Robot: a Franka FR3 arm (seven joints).
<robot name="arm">
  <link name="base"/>
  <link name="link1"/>
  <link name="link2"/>
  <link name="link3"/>
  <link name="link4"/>
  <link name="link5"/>
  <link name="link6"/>
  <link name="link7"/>
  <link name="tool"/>
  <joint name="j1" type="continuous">
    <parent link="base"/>
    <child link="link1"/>
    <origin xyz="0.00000 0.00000 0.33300" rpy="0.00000 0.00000 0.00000"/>
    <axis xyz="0 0 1"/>
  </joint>
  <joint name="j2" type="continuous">
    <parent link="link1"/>
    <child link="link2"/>
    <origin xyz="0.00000 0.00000 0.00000" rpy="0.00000 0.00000 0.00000"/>
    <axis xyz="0 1 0"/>
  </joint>
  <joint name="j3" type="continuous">
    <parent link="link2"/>
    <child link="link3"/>
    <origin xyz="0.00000 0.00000 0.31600" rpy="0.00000 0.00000 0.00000"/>
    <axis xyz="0 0 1"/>
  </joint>
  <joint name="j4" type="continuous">
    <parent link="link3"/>
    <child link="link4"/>
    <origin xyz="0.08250 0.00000 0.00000" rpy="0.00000 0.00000 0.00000"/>
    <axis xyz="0 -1 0"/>
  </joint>
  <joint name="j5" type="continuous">
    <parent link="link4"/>
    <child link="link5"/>
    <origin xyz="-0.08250 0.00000 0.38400" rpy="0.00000 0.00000 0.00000"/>
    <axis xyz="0 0 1"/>
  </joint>
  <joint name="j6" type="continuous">
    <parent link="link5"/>
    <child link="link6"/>
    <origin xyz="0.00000 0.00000 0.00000" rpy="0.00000 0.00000 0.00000"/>
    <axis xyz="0 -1 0"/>
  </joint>
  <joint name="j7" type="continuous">
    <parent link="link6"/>
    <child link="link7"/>
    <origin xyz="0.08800 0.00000 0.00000" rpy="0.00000 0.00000 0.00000"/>
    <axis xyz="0 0 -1"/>
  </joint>
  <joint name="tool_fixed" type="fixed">
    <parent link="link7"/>
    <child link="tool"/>
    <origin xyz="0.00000 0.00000 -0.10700" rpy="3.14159 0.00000 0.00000"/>
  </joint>
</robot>
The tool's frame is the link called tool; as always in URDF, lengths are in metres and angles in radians. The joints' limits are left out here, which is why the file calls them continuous.
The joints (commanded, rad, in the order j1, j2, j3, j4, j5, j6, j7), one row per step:
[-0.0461, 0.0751, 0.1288, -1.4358, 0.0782, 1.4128, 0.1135]
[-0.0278, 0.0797, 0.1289, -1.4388, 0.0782, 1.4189, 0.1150]
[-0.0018, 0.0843, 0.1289, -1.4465, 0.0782, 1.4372, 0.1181]
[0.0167, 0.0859, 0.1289, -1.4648, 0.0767, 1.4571, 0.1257]
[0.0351, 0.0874, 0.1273, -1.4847, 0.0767, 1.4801, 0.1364]
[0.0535, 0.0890, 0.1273, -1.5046, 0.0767, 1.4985, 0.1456]
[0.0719, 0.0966, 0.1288, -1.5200, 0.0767, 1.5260, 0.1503]
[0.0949, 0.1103, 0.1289, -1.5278, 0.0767, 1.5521, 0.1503]
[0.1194, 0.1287, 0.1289, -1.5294, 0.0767, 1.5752, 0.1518]
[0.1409, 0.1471, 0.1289, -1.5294, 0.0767, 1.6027, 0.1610]
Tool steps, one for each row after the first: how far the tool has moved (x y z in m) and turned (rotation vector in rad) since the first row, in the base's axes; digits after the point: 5 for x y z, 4 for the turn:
[0.00098, 0.01027, -0.00346, 0.0003, 0.0017, 0.0164]
[0.00250, 0.02498, -0.00814, 0.0013, -0.0040, 0.0378]
[0.00335, 0.03542, -0.01592, -0.0007, -0.0035, 0.0472]
[0.00428, 0.04519, -0.02416, -0.0016, -0.0042, 0.0516]
[0.00419, 0.05578, -0.03285, -0.0028, -0.0003, 0.0594]
[0.00635, 0.06745, -0.04219, -0.0015, -0.0043, 0.0724]
[0.00941, 0.08122, -0.05168, 0.0009, -0.0085, 0.0933]
[0.01291, 0.09609, -0.06132, 0.0036, -0.0111, 0.1142]
[0.01692, 0.10956, -0.06999, 0.0068, -0.0189, 0.1240]

